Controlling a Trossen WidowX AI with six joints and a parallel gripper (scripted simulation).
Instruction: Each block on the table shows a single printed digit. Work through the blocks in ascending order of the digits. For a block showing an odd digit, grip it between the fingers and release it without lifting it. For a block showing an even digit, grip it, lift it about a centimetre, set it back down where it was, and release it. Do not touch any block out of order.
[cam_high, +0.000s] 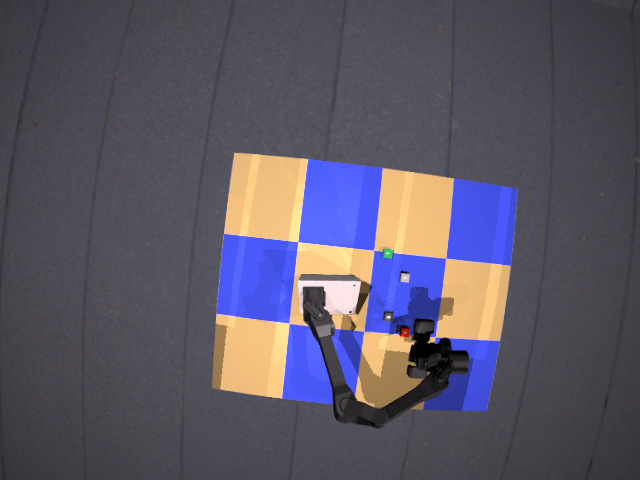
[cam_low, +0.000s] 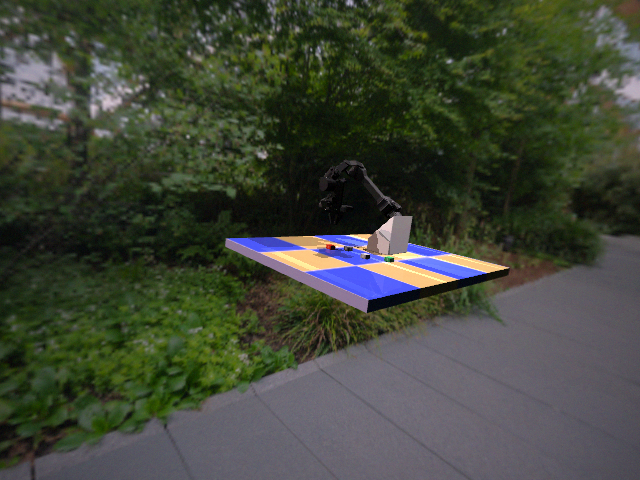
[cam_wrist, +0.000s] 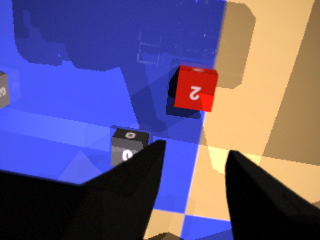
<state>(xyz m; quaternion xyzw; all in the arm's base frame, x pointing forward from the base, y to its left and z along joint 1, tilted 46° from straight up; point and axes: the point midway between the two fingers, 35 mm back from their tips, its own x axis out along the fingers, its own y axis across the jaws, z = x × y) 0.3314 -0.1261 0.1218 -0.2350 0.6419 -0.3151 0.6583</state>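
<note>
Now: the grey block 10 mm behind my gripper tip, 200 mm to the left of it and 110 mm below it. The rest, counted from my gripper tip: black block 60 mm behind, 60 mm to the left, 110 mm below; red block 110 mm below; green block 70 mm behind, 290 mm to the left, 110 mm below.
</note>
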